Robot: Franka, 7 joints.
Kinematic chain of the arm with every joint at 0, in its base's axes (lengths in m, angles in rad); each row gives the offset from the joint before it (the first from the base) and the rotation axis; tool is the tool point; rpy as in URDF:
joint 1: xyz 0 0 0.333 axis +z
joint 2: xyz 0 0 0 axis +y
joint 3: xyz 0 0 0.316 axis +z
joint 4: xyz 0.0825 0 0 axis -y
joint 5: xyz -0.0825 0 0.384 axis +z
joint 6: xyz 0 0 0 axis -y
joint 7: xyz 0.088 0 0 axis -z
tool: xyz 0 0 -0.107 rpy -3.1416 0 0
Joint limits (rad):
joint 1: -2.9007..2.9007
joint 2: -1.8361..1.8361
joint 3: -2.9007..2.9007
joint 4: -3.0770..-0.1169
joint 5: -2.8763..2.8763
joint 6: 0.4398..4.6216
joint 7: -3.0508..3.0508
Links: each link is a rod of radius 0.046 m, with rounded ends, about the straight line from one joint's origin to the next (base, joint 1, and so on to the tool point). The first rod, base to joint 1, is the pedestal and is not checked.
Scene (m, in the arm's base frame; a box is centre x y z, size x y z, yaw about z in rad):
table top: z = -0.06
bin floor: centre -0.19 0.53 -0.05 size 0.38 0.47 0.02 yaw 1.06
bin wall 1: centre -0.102 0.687 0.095 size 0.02 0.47 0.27 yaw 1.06
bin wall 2: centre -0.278 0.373 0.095 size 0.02 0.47 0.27 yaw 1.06
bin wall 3: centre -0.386 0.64 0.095 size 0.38 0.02 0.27 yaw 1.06
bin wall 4: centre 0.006 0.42 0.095 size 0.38 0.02 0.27 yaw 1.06
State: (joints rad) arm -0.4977 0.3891 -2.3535 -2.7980 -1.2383 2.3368 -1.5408
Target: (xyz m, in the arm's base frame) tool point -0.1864 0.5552 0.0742
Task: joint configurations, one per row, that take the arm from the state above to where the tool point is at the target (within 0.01 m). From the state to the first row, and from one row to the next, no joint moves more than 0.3 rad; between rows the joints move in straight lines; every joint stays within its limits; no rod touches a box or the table.
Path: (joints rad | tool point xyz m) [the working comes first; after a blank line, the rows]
Joints at the target: -1.4551 -0.7851 -2.9007 -1.8963 -1.3114 2.2823 -1.5408
Straight joint move there: touches bin wall 2.

1: -0.7362 0.2424 -2.4835 -2.6181 -1.2505 2.3029 -1.5408 | -0.4160 0.0606 0.3191
2: -0.9748 0.0958 -2.6135 -2.4381 -1.2628 2.2691 -1.5408 | -0.4195 0.2284 0.3413
3: -1.2133 -0.0509 -2.7436 -2.2582 -1.2750 2.2352 -1.5408 | -0.3435 0.4074 0.3510
4: -1.4518 -0.1976 -2.8736 -2.0782 -1.2873 2.2014 -1.5408 | -0.1864 0.5552 0.3486
5: -1.4534 -0.4913 -2.8871 -1.9872 -1.2993 2.2418 -1.5408 | -0.1891 0.5718 0.2149
6: -1.4551 -0.7851 -2.9007 -1.8963 -1.3114 2.2823 -1.5408 | -0.1864 0.5552 0.0742

